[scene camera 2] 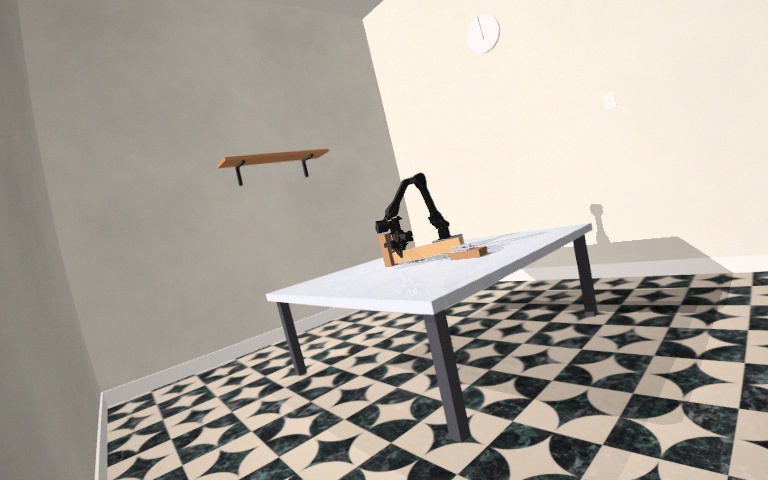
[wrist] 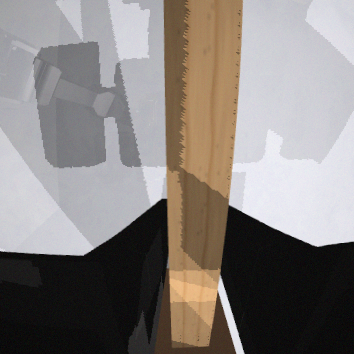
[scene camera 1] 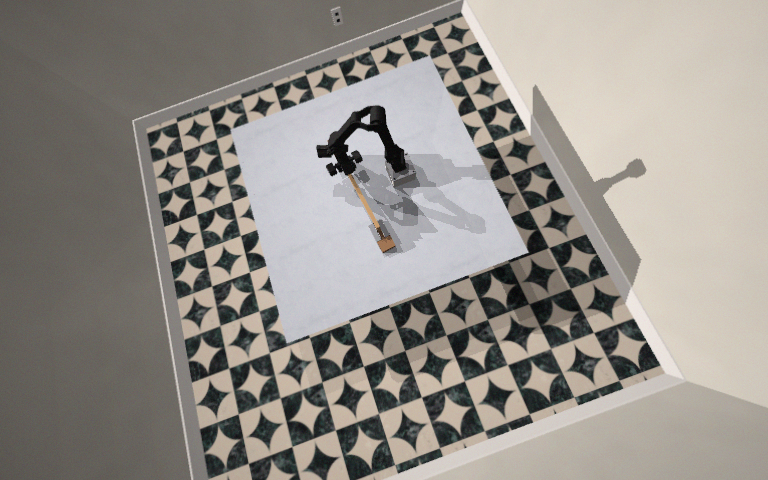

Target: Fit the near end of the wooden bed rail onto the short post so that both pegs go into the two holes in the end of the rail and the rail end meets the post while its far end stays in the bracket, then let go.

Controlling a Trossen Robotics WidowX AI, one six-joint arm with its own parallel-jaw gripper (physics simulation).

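Pixels of known places: gripper, between the fingertips: (scene camera 2: 402, 257) (wrist: 187, 206); arm's base, origin of its link: (scene camera 2: 445, 238) (scene camera 1: 398, 165).
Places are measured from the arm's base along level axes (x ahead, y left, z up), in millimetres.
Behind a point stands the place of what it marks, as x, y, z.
Observation:
The wooden rail (scene camera 1: 364, 202) @[235, 131, 9] (scene camera 2: 427, 250) @[248, 89, -22] (wrist: 205, 100) @[259, -45, -3] runs low over the table. Its far end lies at the small bracket (scene camera 2: 461, 247) @[222, 291, -29] beside an orange-brown block (scene camera 1: 386, 244) @[201, 365, -44] (scene camera 2: 468, 254) @[243, 341, -62]; how it sits there is too small to tell. My gripper (scene camera 1: 350, 171) @[266, -91, -42] (scene camera 2: 399, 253) @[266, -91, -42] (wrist: 187, 206) @[266, -91, -42] is shut on the rail close to its near end. The short post (scene camera 2: 388, 259) @[302, -171, -40] (wrist: 222, 332) @[296, -160, -23] stands upright by that end. In the wrist view the rail end lies over or against the brown post surface; no peg shows, and whether any gap remains is hidden. The post does not show clearly in scene camera 1.
The white table (scene camera 1: 294, 254) @[684, 241, -79] (scene camera 2: 351, 288) @[722, 63, -80] carries the arm's base (scene camera 1: 400, 170) @[2, 30, 5] and the parts. Shadows of the arm fall across its top. A wooden wall shelf (scene camera 2: 274, 157) hangs behind, away from the table.

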